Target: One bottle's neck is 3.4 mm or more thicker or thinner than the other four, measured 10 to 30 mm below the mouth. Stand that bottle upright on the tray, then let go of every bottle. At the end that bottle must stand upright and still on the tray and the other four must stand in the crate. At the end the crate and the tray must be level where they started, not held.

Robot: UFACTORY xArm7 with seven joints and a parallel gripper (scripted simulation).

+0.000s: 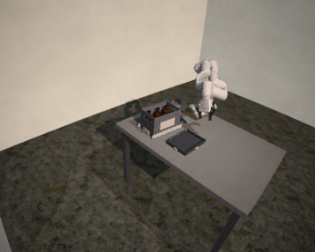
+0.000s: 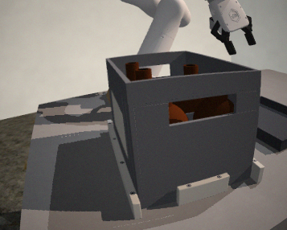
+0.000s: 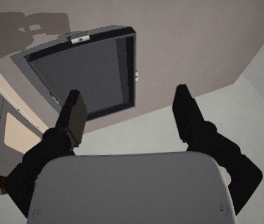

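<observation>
Now: the dark grey crate 150 mm ahead of my hand, 320 mm to the right of it and 90 mm below it. The rest, counted from my hand: dark flat tray (150 mm ahead, 30 mm to the right, 170 mm below); then glass bottle (60 mm ahead, 350 mm to the right, 90 mm below).
</observation>
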